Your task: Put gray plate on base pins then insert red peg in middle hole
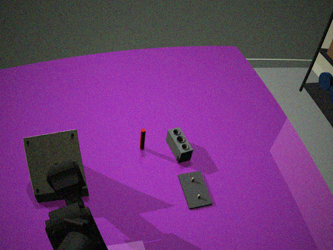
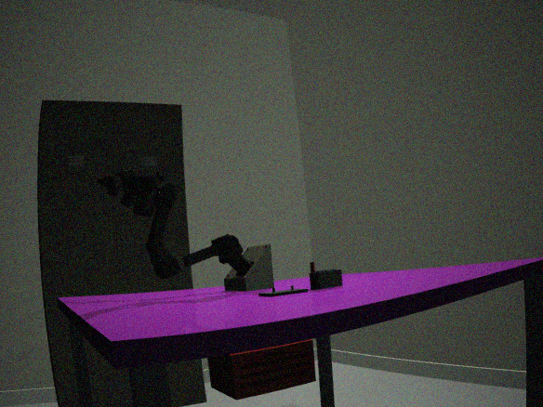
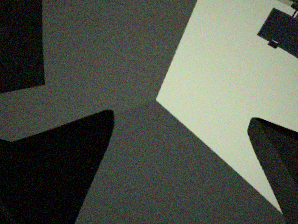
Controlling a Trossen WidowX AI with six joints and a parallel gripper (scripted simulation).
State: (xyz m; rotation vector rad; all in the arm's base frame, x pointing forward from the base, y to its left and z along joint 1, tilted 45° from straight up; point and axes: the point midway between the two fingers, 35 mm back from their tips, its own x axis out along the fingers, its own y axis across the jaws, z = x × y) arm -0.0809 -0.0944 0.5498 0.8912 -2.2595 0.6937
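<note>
My gripper tip is 440 mm short of the gray plate, 570 mm to the right of it and 380 mm above it. Also, from my gripper tip: flat base: 440 mm ahead, 410 mm to the left, 400 mm below; red peg: 330 mm ahead, 600 mm to the left, 370 mm below.
</note>
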